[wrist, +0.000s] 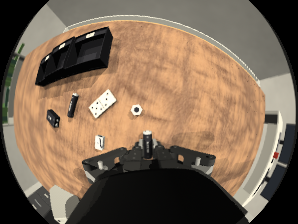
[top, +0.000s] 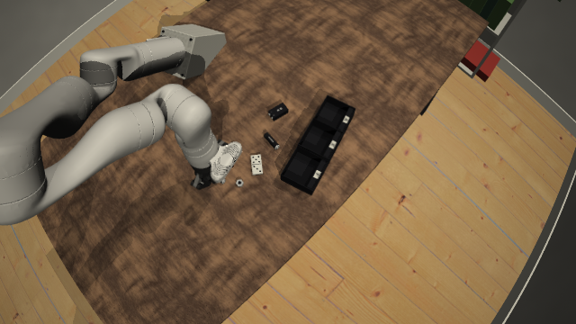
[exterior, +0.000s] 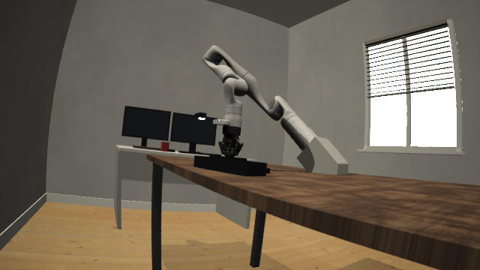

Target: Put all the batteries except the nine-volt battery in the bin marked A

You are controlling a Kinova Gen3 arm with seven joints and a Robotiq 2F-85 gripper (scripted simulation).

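The metal nut lies 50 mm ahead of my hand, 30 mm to the left of it and 20 mm below it. From my hand the other things lie so: black nine-volt battery 230 mm to the left, 10 mm below; then white domino 50 mm ahead, 90 mm to the left, 20 mm below; then grey metal piece 10 mm behind, 90 mm to the left, 10 mm below.
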